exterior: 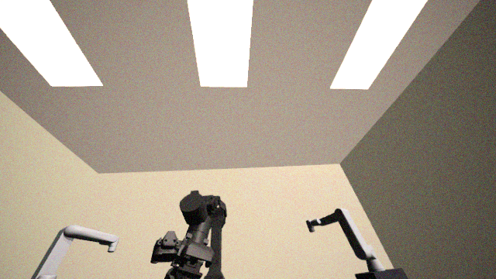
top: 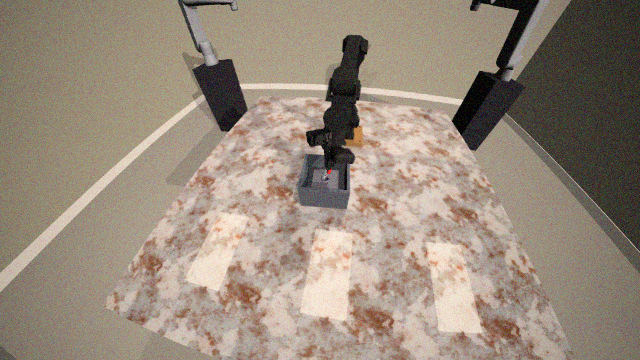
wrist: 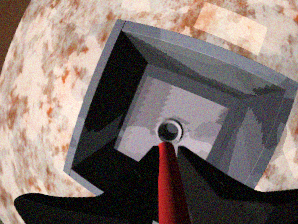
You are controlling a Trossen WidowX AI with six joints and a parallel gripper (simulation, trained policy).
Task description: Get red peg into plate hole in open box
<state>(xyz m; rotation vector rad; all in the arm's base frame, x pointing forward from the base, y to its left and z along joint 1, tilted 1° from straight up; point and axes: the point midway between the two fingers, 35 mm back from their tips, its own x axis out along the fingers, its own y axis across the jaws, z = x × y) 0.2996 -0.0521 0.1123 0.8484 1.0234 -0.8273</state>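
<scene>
The red peg is 10 mm behind my gripper tip, 10 mm to the left of it and 20 mm above it. From my gripper tip the other things lie so: grey box 10 mm ahead, 80 mm below; then plate 10 mm ahead, 60 mm below.
</scene>
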